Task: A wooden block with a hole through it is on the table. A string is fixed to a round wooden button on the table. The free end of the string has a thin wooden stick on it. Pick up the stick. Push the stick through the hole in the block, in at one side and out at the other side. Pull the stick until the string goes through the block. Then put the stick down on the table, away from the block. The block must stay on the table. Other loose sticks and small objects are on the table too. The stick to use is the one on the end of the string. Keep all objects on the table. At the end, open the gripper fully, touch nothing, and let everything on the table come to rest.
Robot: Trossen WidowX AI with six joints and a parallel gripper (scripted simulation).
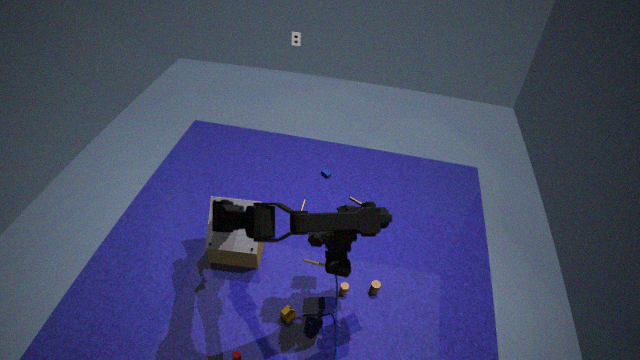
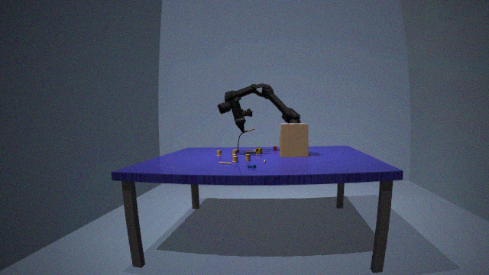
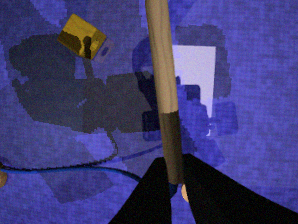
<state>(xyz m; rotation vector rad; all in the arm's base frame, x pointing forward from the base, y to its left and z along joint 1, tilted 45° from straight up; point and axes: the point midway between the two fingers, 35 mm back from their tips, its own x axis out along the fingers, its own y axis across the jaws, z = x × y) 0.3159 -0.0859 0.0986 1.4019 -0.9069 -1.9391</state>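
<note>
The thin wooden stick lies 2 cm behind my gripper tip and 1 cm above it. From my gripper tip the other things lie so: red object: 22 cm behind, 24 cm to the right, 12 cm below; then yellow wooden block: 10 cm behind, 9 cm to the right, 12 cm below; then round wooden button: 5 cm ahead, 24 cm to the right, 13 cm below.
</note>
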